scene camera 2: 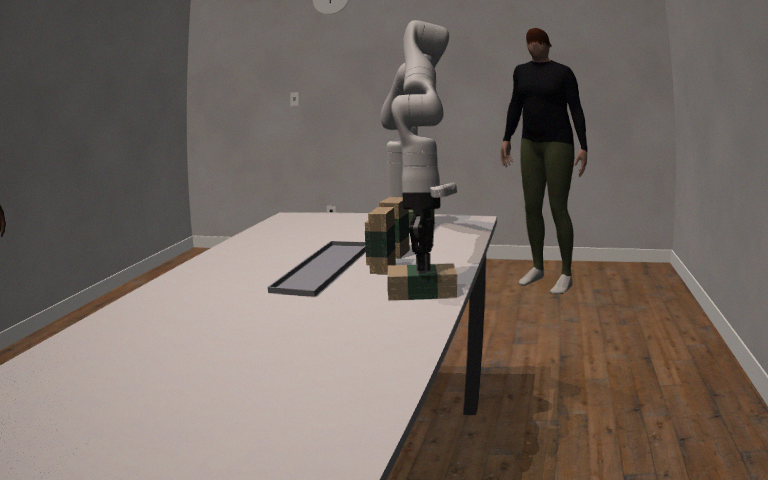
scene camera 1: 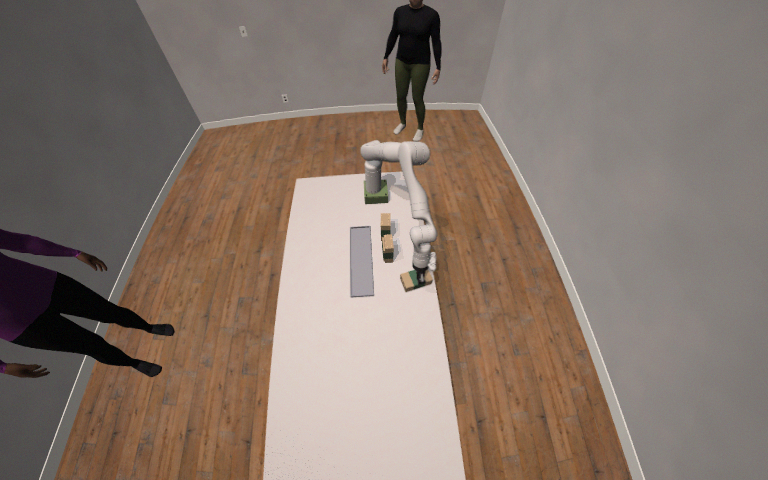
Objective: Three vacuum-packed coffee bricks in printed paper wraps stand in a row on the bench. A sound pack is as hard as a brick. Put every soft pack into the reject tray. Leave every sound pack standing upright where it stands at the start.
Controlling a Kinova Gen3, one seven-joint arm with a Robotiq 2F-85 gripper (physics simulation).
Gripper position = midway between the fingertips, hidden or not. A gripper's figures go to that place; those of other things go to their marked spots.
Scene:
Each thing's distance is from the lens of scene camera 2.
my gripper [scene camera 2: 423,272]: 1.22 m
coffee brick [scene camera 2: 403,282]: 1.21 m

